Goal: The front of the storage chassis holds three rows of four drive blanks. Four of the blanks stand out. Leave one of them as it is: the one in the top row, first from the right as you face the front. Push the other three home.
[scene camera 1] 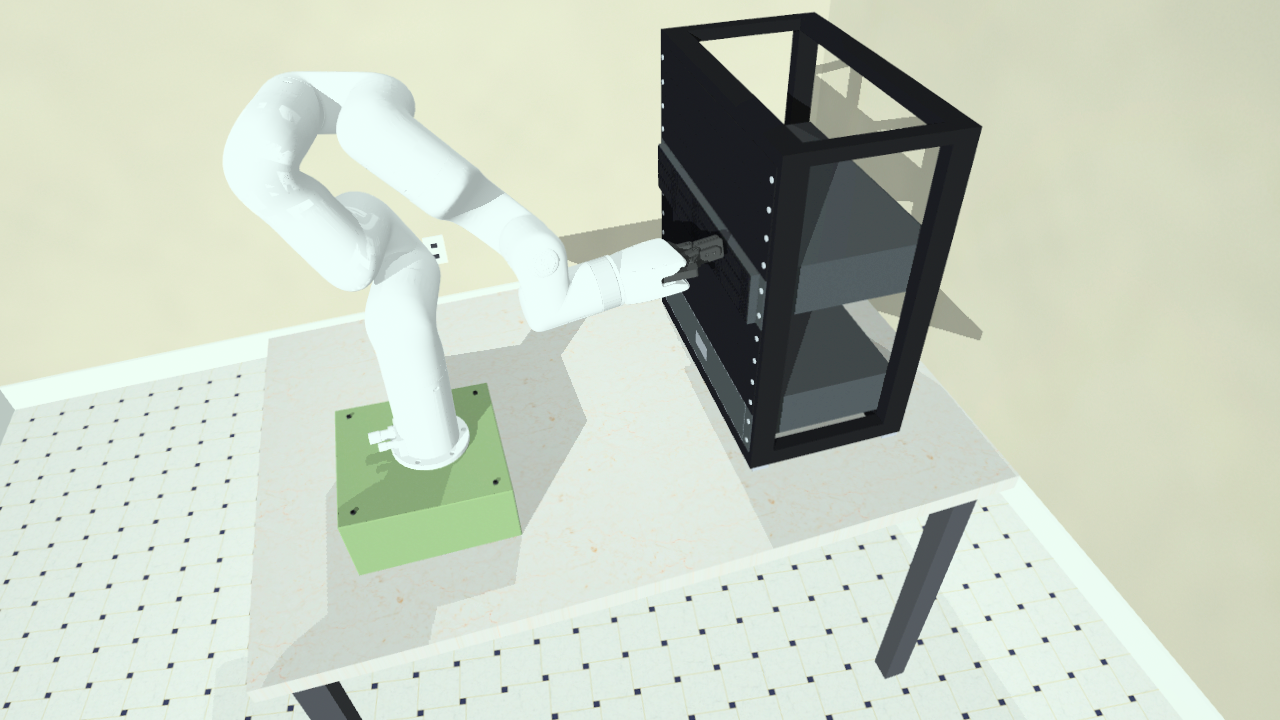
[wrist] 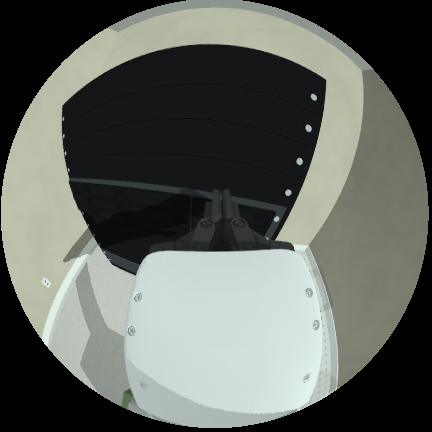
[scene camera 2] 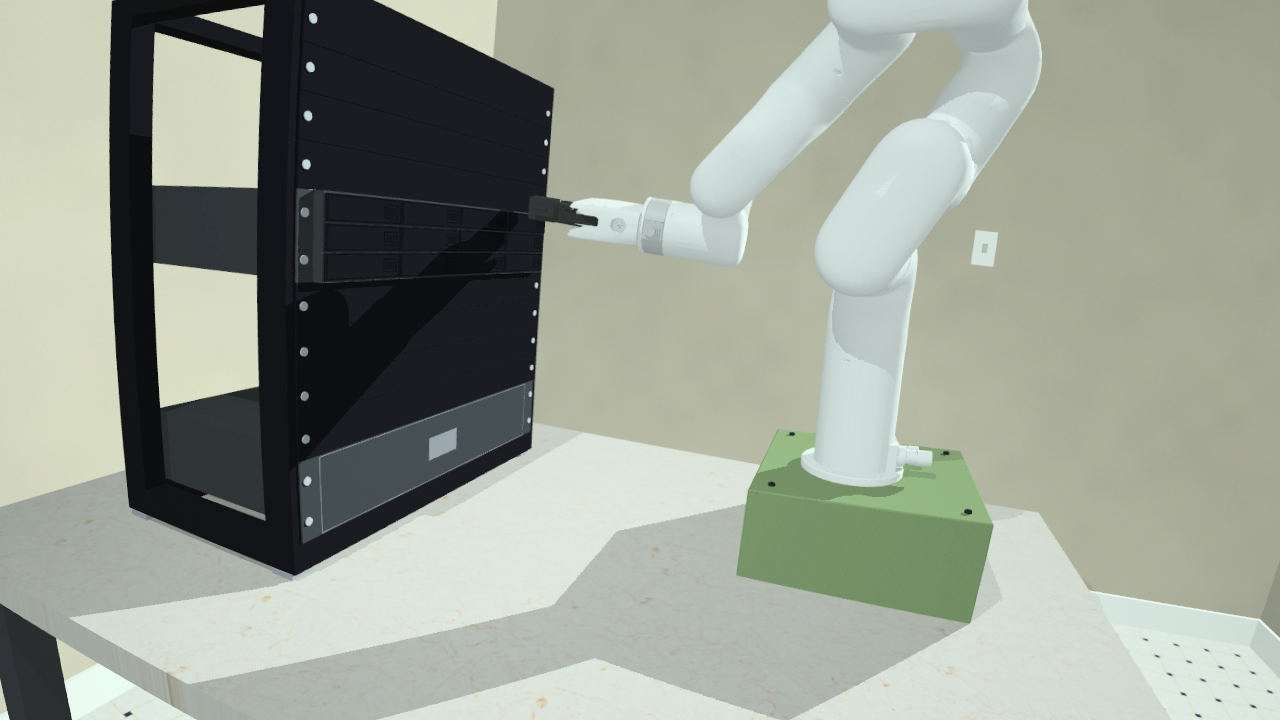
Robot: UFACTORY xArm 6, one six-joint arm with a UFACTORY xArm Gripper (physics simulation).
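Pixels of known places: gripper, fingertip midpoint: (scene camera 1: 720, 245) (wrist: 220, 200) (scene camera 2: 531, 206); arm's base, link origin: (scene camera 1: 431, 441) (scene camera 2: 850, 468).
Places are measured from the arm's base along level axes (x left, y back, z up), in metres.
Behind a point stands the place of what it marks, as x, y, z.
Note:
The storage chassis (scene camera 1: 756, 300) @[-0.138, -0.500, 0.236] (scene camera 2: 310, 237) @[0.307, -0.540, 0.237] (wrist: 125, 183) @[0.083, -0.512, 0.282] sits mid-height in the black rack. Its dark drive blanks (scene camera 2: 358, 210) @[0.261, -0.521, 0.265] (wrist: 262, 216) @[-0.118, -0.487, 0.269] form three rows, partly covered by the arm's shadow. My gripper (scene camera 1: 716, 247) @[-0.059, -0.477, 0.290] (scene camera 2: 537, 207) @[-0.059, -0.477, 0.290] (wrist: 220, 200) @[-0.059, -0.477, 0.290] is shut and empty. Its tips are at the right part of the chassis front, at about top-row height. In the wrist view a blank with a square latch shows right of the fingers. The fingers hide part of the row; I cannot tell whether they touch a blank, or which blanks stand out.
The rack (scene camera 1: 929, 268) @[-0.191, -0.763, 0.257] (scene camera 2: 277, 358) @[0.333, -0.556, 0.121] (wrist: 190, 100) @[-0.012, -0.512, 0.393] stands on the table (scene camera 1: 626, 501) @[-0.147, -0.281, -0.114] (scene camera 2: 465, 573) @[0.236, -0.399, -0.114] (wrist: 105, 290) @[0.313, -0.424, -0.114], with flat black panels above the chassis. A grey unit (scene camera 1: 729, 394) @[-0.063, -0.508, -0.023] (scene camera 2: 375, 474) @[0.213, -0.532, -0.032] fills the rack's bottom. The arm stands on a green base (scene camera 1: 438, 528) @[-0.139, 0.023, -0.047] (scene camera 2: 859, 564) @[0.123, 0.015, -0.069].

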